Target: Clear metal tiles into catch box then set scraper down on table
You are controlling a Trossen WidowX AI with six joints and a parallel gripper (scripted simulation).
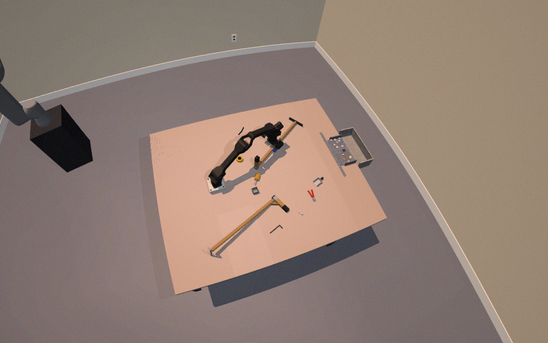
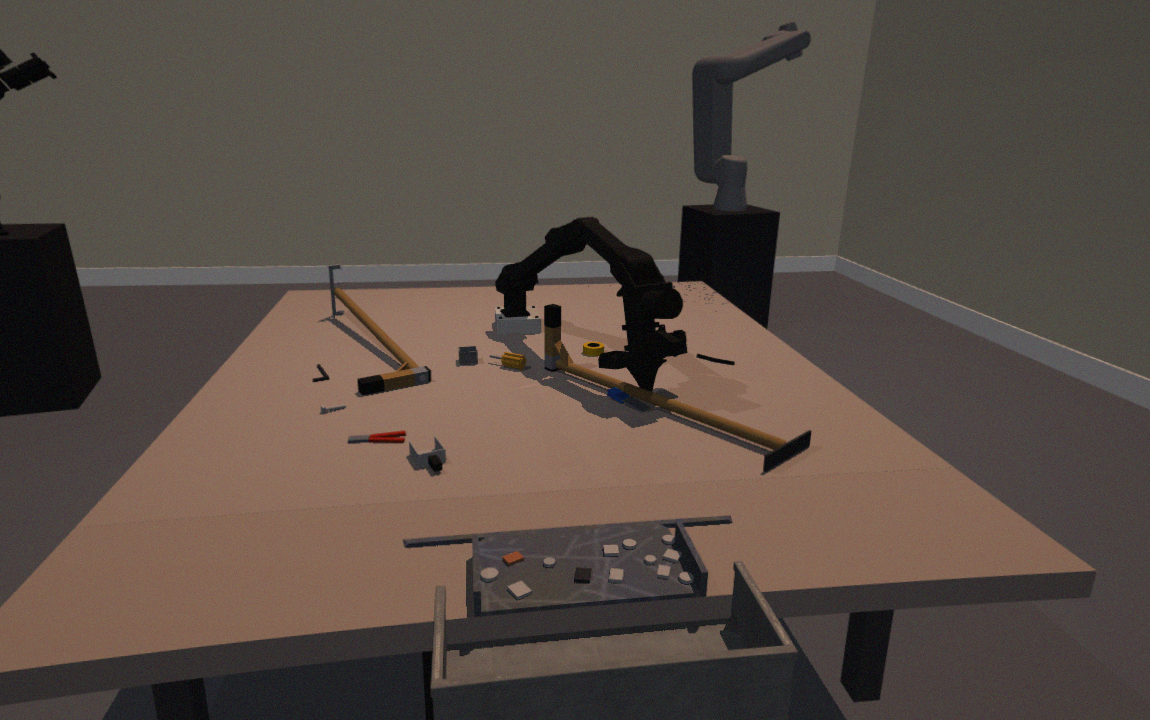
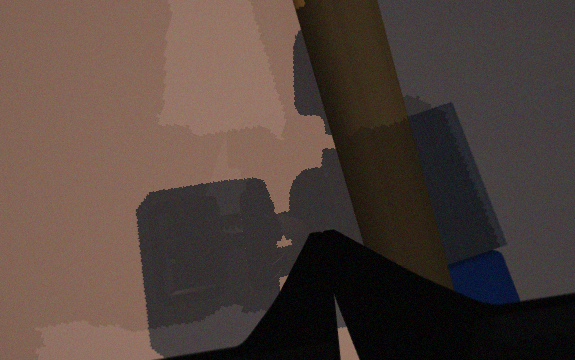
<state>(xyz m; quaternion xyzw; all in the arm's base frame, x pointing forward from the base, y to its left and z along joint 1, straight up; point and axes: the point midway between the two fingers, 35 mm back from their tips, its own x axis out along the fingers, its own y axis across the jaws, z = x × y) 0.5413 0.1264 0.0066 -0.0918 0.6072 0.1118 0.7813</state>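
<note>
The long scraper lies 3 cm ahead of my gripper tip, 1 cm to the right of it and 6 cm above it. From my gripper tip the other things lie so: yellow tape roll 30 cm behind; then blue-handled putty knife 5 cm to the right; then wood block 22 cm behind, 10 cm to the left, 1 cm above.
</note>
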